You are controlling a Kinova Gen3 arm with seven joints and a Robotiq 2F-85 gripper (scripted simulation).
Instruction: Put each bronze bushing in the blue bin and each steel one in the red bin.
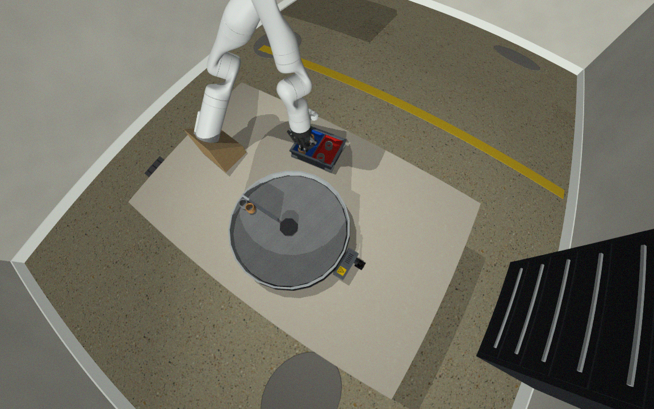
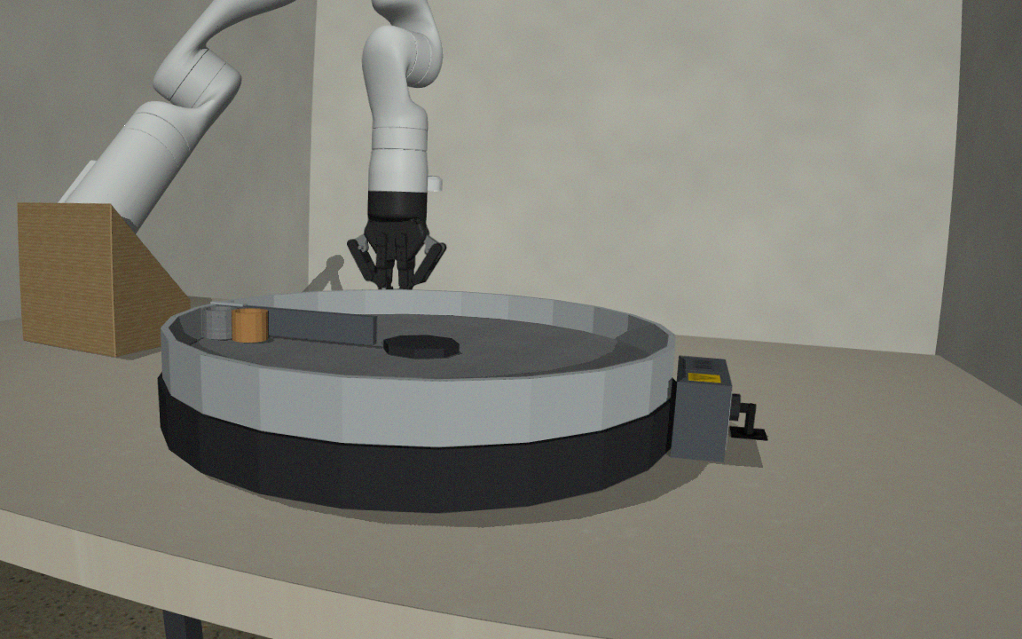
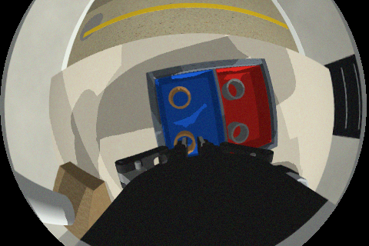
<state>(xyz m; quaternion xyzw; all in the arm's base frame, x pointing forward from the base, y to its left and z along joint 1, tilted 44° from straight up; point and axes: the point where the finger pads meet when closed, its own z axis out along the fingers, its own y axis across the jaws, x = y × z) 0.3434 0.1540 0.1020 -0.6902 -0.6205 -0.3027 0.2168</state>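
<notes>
Right now the grey turntable is 31 cm to the right of my hand, 13 cm ahead of it and 1 cm above it.
</notes>
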